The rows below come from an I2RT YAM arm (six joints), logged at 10 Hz.
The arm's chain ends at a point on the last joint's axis. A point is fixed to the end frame.
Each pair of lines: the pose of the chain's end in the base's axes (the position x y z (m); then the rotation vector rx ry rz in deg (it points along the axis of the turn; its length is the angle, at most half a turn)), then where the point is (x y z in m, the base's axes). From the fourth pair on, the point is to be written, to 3 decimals.
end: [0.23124 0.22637 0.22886 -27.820 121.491 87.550]
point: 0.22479 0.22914 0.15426
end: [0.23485 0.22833 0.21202 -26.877 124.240 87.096]
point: 0.22584 0.22920 0.13764
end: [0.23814 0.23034 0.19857 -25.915 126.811 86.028]
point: 0.22711 0.22913 0.12446
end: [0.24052 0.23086 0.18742 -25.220 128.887 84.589]
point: 0.228 0.228 0.114
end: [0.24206 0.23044 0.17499 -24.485 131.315 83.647]
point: 0.228 0.225 0.102
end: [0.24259 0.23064 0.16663 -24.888 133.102 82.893]
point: 0.227 0.224 0.094
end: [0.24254 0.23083 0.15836 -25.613 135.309 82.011]
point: 0.226 0.222 0.086
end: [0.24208 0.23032 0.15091 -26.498 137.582 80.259]
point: 0.225 0.218 0.079
